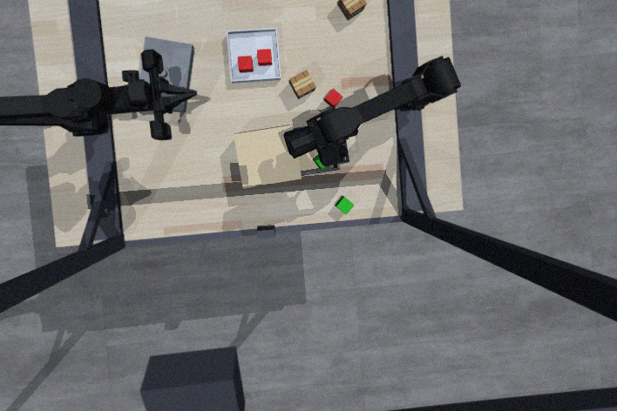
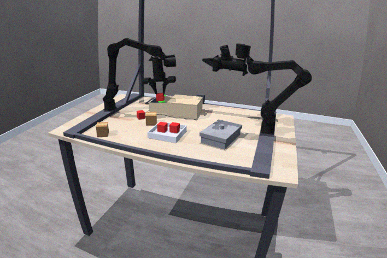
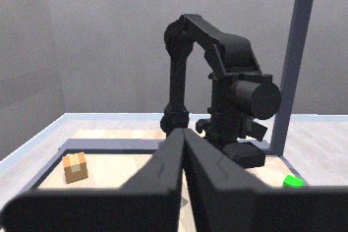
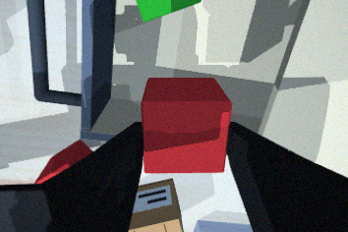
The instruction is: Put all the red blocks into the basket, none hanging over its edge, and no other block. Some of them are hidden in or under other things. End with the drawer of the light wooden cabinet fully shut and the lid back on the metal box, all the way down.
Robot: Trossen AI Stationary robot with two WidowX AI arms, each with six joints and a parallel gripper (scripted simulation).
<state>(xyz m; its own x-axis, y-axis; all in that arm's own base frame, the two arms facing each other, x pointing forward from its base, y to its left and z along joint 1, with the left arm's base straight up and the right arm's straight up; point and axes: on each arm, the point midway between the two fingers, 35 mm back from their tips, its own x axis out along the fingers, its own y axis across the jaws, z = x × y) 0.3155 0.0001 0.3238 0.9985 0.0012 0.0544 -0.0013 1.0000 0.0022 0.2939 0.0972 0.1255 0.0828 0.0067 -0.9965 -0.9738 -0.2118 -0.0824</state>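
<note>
The white basket is 26 cm ahead of my right hand, 15 cm to the left of it and 13 cm below it. Also, from my right hand: drawer 11 cm below, 3 cm behind, 1 cm to the left; then light wooden cabinet 11 cm below, 8 cm to the left, 4 cm behind; then grey metal lid 41 cm to the left, 21 cm ahead, 10 cm below.
</note>
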